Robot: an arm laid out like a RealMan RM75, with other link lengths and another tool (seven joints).
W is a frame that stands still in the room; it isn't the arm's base.
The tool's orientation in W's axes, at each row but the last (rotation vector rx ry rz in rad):
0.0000, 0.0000, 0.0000
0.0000, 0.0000, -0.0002
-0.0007, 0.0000, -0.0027
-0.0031, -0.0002, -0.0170
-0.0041, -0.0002, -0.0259
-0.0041, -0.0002, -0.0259
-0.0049, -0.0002, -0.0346
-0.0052, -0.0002, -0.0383
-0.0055, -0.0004, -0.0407
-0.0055, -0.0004, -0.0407
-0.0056, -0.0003, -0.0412
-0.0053, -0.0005, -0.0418
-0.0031, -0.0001, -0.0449
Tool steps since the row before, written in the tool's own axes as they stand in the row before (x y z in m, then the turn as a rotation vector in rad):
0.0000, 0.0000, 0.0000, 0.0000, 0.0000, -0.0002
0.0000, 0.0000, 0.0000, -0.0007, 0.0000, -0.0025
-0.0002, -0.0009, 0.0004, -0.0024, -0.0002, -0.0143
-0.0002, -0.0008, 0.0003, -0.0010, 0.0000, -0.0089
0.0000, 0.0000, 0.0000, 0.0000, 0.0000, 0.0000
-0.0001, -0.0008, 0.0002, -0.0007, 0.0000, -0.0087
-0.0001, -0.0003, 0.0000, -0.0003, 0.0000, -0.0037
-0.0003, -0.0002, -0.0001, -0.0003, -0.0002, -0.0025
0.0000, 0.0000, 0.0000, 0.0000, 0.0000, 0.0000
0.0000, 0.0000, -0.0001, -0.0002, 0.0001, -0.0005
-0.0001, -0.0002, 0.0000, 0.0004, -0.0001, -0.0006
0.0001, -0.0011, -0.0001, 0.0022, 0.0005, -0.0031
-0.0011, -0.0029, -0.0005, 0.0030, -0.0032, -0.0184
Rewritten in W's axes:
0.0000, 0.0000, 0.0000, 0.0000, 0.0000, -0.0002
0.0000, 0.0000, 0.0000, -0.0007, 0.0000, -0.0025
-0.0002, -0.0009, 0.0004, -0.0024, -0.0002, -0.0143
-0.0002, -0.0008, 0.0003, -0.0010, 0.0000, -0.0089
0.0000, 0.0000, 0.0000, 0.0000, 0.0000, 0.0000
-0.0001, -0.0008, 0.0002, -0.0007, 0.0000, -0.0087
-0.0001, -0.0003, 0.0000, -0.0003, 0.0000, -0.0037
-0.0003, -0.0002, -0.0001, -0.0003, -0.0002, -0.0025
0.0000, 0.0000, 0.0000, 0.0000, 0.0000, 0.0000
0.0000, 0.0000, -0.0001, -0.0002, 0.0001, -0.0005
-0.0001, -0.0002, 0.0000, 0.0004, -0.0001, -0.0006
0.0001, -0.0011, -0.0001, 0.0022, 0.0004, -0.0031
-0.0012, -0.0028, -0.0005, 0.0029, -0.0034, -0.0184

